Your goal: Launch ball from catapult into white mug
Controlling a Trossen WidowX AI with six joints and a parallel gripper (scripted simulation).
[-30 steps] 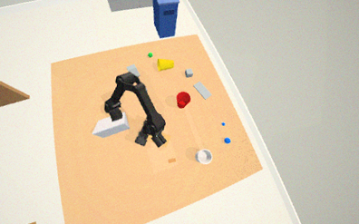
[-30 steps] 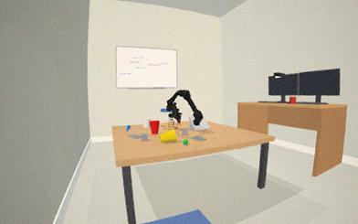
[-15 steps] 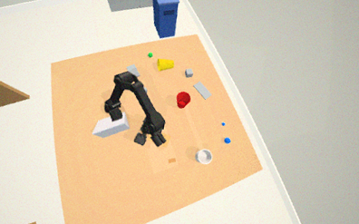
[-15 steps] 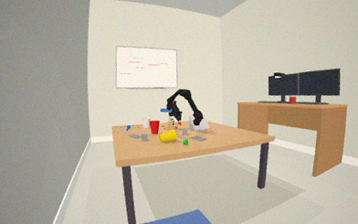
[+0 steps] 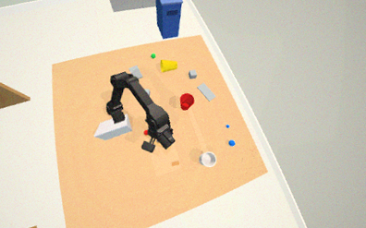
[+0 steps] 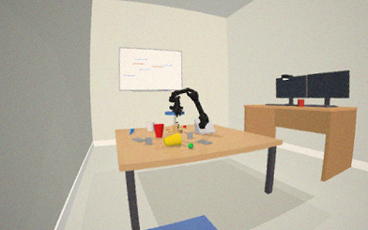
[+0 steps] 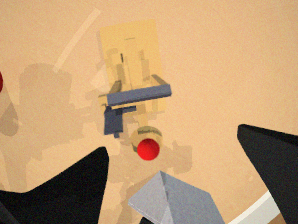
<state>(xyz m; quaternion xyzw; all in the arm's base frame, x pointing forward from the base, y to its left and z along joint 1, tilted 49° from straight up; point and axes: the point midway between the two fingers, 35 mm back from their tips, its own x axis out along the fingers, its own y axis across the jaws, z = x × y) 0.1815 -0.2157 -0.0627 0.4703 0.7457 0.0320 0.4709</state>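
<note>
My gripper tip is 40 mm past the red ball, 60 mm to the right of it and 100 mm above it. Round my gripper tip: red cup (270 mm ahead, 170 mm to the left, 130 mm below); tan wooden catapult (10 mm ahead, 30 mm to the left, 110 mm below); small wooden block (70 mm ahead, 180 mm to the right, 160 mm below).
</note>
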